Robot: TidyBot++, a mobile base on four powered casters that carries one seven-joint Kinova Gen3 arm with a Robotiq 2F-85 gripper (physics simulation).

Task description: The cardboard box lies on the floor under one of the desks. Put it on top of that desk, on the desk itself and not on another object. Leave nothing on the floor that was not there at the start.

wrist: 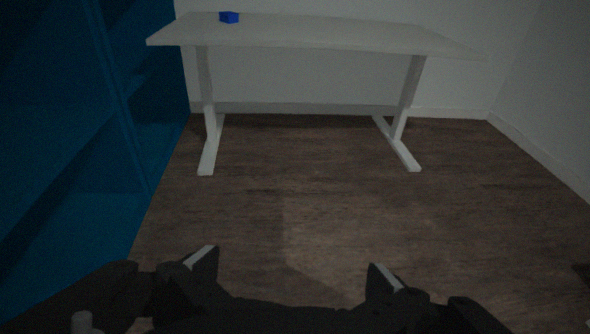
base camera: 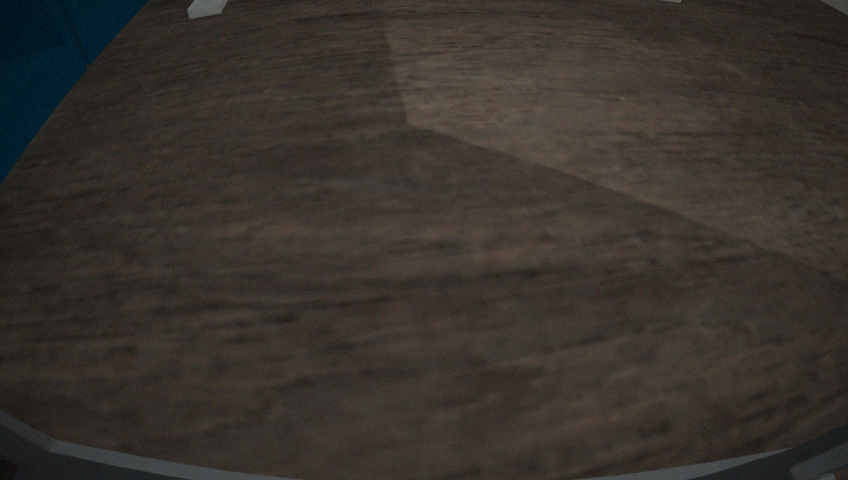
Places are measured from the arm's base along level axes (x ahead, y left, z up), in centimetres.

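Where they show: gripper, fingertip midpoint: (wrist: 292,272).
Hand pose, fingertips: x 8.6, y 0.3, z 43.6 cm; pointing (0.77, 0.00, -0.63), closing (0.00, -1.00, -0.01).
Things, the pixels of their top centre, and the offset from my fingertips. "pt": a spot on its surface instead. Level surfaces: height alone.
- white desk, surface height: dz -11.3 cm
- white desk foot, surface spot: (base camera: 206,7) pt dx +102.4, dy +51.8, dz -81.1 cm
- small blue block, top centre: (wrist: 228,12) dx +141.8, dy +44.8, dz -6.8 cm
- floor, surface height: dz -83.3 cm
A white desk (wrist: 320,37) stands against the back wall in the wrist view, with two T-shaped legs. The cardboard box does not show in either view, and no box shows on the floor under this desk. In the base camera view, the end of a white desk foot (base camera: 206,7) shows at the top left. My gripper (wrist: 292,272) is open and empty at the bottom of the wrist view, above the floor and in front of the desk.
A small blue block (wrist: 229,17) sits on the desk top at its left. A tall blue shelf unit (wrist: 117,95) stands along the left side; its blue surface (base camera: 41,101) shows at the base view's left. A wall (wrist: 555,100) is on the right. The floor (wrist: 320,200) is brown wood.
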